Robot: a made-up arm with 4 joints. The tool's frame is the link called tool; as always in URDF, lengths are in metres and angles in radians.
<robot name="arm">
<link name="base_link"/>
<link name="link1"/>
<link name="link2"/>
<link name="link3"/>
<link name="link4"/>
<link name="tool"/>
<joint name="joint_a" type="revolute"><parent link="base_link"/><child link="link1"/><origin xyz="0.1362 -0.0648 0.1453" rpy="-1.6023 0.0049 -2.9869"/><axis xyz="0 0 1"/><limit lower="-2.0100" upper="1.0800"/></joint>
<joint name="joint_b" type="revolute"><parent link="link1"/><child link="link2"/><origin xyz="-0.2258 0.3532 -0.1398" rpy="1.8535 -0.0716 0.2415"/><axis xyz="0 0 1"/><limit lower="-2.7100" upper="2.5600"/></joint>
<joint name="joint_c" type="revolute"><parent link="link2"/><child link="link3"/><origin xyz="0.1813 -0.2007 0.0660" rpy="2.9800 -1.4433 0.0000"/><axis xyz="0 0 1"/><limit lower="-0.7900" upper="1.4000"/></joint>
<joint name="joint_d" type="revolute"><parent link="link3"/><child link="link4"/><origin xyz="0.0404 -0.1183 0.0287" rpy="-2.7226 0.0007 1.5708"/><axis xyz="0 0 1"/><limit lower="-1.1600" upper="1.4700"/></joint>
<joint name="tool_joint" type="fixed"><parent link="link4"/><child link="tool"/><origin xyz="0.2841 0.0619 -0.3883" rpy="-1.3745 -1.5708 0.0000"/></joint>
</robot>
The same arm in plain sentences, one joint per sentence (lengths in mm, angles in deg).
The arm has four revolute joints in a row. What follows holds with every joint at zero, and every direction is one of the base frame's.
The first joint is mounted 136.2 mm along +x and 64.8 mm along -y and 145.3 mm along +z from the base frame's origin and rotates about the direction (0.154206, -0.987536, -0.031501), from -115.16 to 61.88 deg.
The second joint is mounted 201.5 mm along +x and 184.1 mm along +y and 347.5 mm along -z from the first joint and rotates about the direction (-0.288915, 0.206811, 0.93475), from -155.27 to 146.68 deg.
The third joint is mounted 220.2 mm along -x and 166.9 mm along +y and 34.4 mm along -z from the second joint and rotates about the direction (-0.913491, -0.080099, -0.398896), from -45.26 to 80.21 deg.
The fourth joint is mounted 42.6 mm along -x and 111.1 mm along -y and 47.9 mm along +z from the third joint and rotates about the direction (1, 0.0001, 0), from -66.46 to 84.22 deg.
The tool frame, which is the frame that the pose is given for, is mounted 388.3 mm along -x and 290.7 mm along +y and 5.3 mm along +z from the fourth joint; its axes are the base frame's turned by roll 0, pitch 0 and yaw 0 deg (as in URDF: about the fixed x, then y, then z).

